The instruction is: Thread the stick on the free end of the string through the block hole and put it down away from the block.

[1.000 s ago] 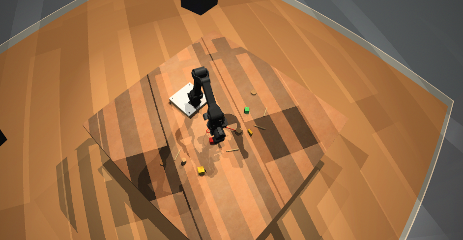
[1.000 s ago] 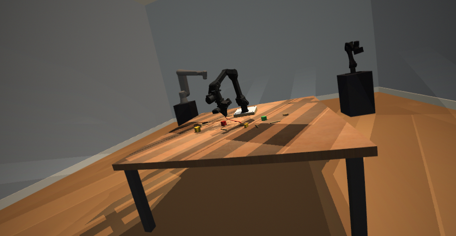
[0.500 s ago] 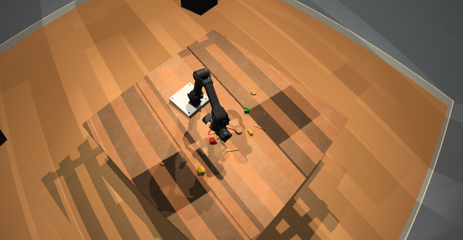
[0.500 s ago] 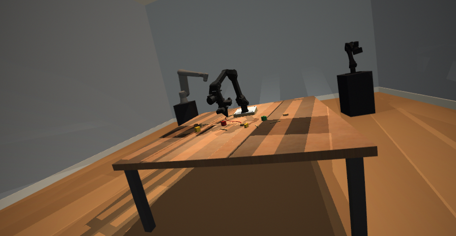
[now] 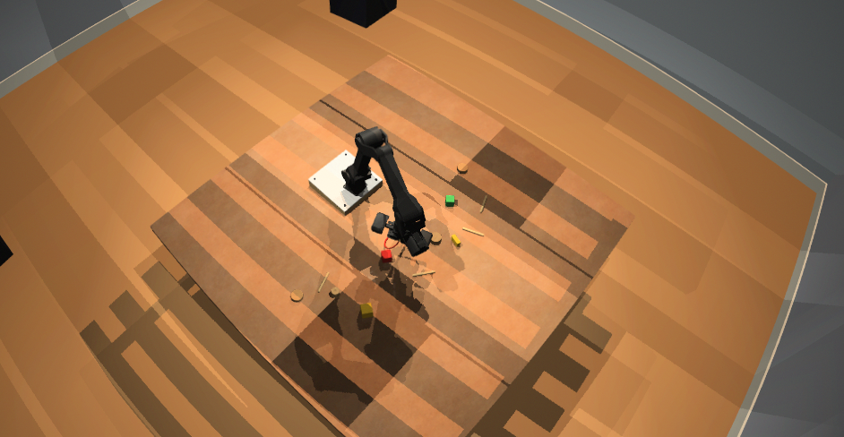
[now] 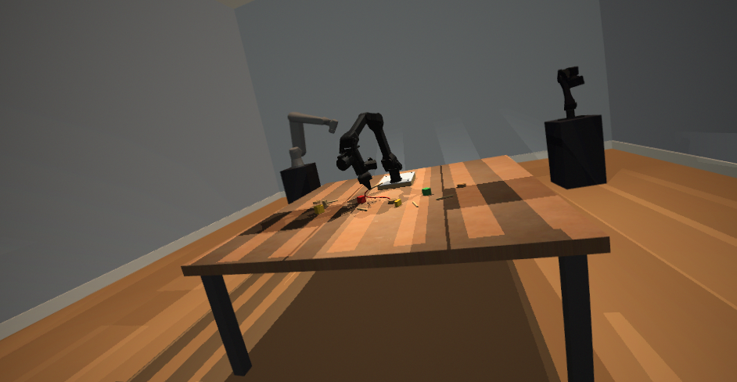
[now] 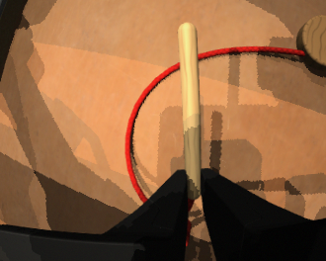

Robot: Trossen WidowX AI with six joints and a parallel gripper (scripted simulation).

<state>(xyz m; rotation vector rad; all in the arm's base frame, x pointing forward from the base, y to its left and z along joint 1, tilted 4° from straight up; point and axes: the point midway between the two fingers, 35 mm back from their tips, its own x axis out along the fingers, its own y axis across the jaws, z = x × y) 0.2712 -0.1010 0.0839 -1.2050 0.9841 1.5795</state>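
My gripper tip is now 1 cm past the red block, 6 cm to the left of it and 5 cm above it. From my gripper tip the other things lie so: thin wooden stick 1 cm to the left; green cube 3 cm ahead, 26 cm to the left, 5 cm below; round wooden button 7 cm ahead, 11 cm to the left, 5 cm below.
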